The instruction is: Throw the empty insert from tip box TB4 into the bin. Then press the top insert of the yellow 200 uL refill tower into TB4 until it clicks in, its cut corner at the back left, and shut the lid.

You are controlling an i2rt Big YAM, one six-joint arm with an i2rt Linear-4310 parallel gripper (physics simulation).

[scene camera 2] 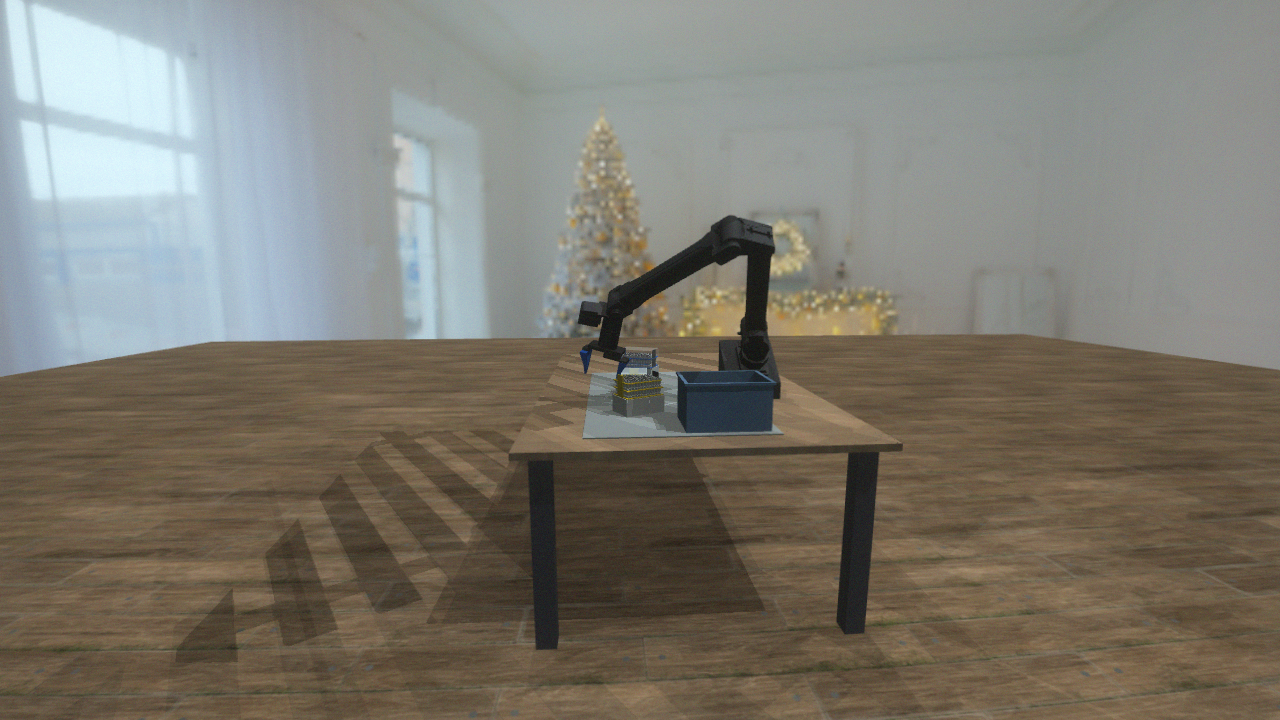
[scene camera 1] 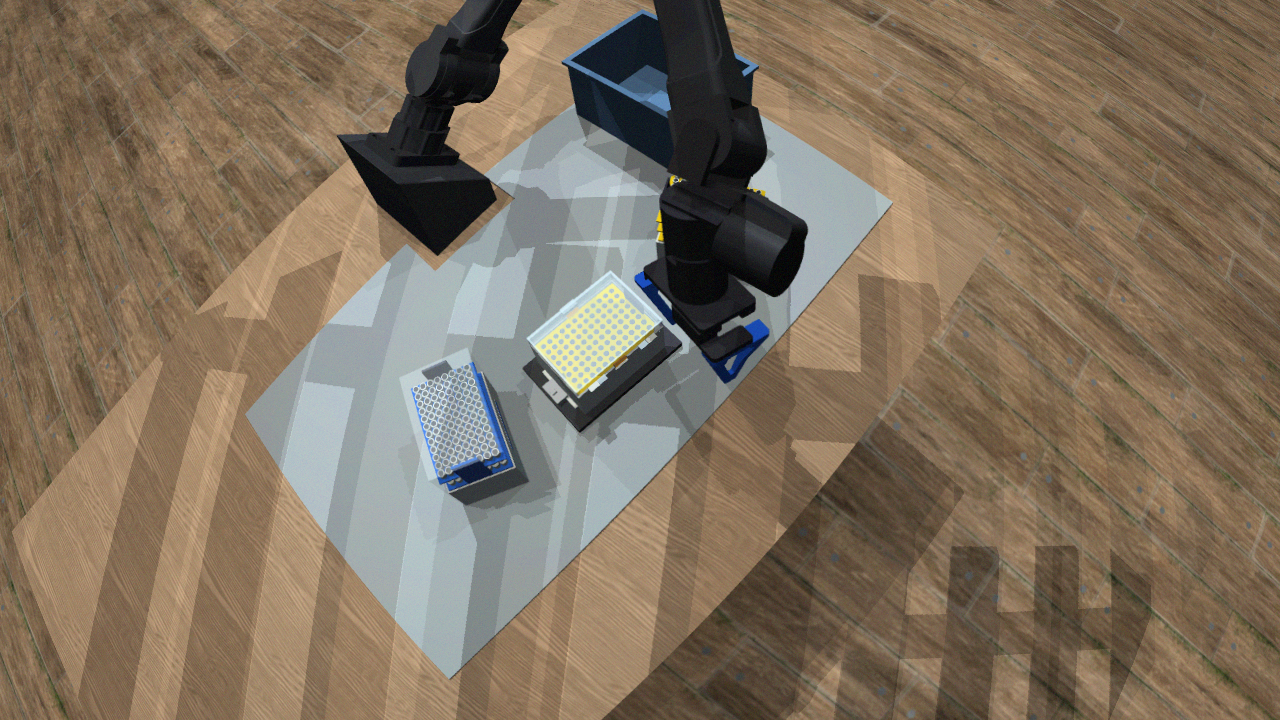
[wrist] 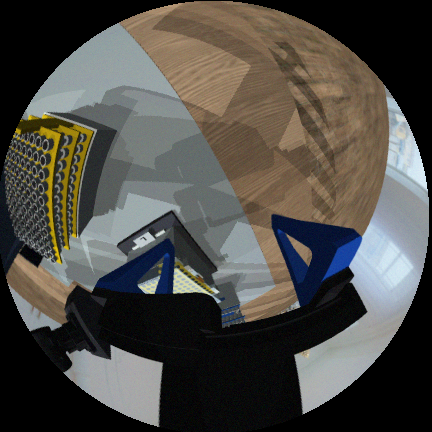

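Tip box TB4 [scene camera 1: 595, 340] [wrist: 186, 281] stands on a black base mid-mat, with a pale yellow perforated insert and a clear rim or lid around it; the lid's exact pose is unclear. The yellow refill tower [scene camera 1: 660, 231] [scene camera 2: 639, 386] [wrist: 37, 187], several stacked inserts on a grey block, is mostly hidden behind the arm in scene camera 1. The bin [scene camera 1: 617, 111] [scene camera 2: 725, 404] is dark blue and open on top. My gripper [scene camera 1: 702, 347] [scene camera 2: 603, 370] [wrist: 219, 232] is open and empty, above the mat's edge to the right of TB4 in scene camera 1.
A blue refill tower [scene camera 1: 456, 422] [scene camera 2: 640, 358] [wrist: 232, 316] stands beside TB4, on the side away from the yellow tower. The grey mat [scene camera 1: 344, 465] lies on the wooden table [scene camera 1: 170, 447]. The arm's black base [scene camera 1: 427, 192] is at the table's left in scene camera 1.
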